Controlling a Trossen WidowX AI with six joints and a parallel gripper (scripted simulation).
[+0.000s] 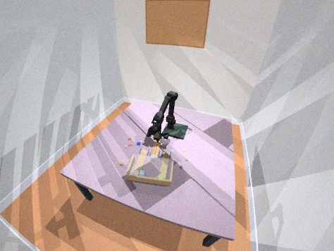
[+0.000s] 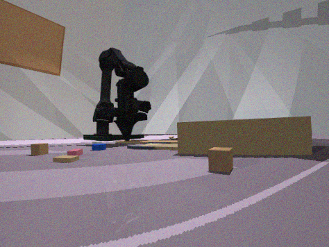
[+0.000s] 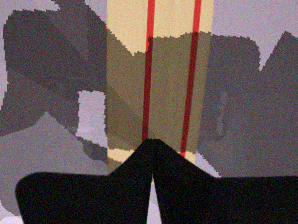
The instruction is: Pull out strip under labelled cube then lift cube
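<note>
Right now the strip is 90 mm ahead of my gripper tip and 30 mm to the left of it. From my gripper tip the other things lie so: pink block: 140 mm ahead, 210 mm to the right; then blue block: 100 mm ahead, 150 mm to the right.
</note>
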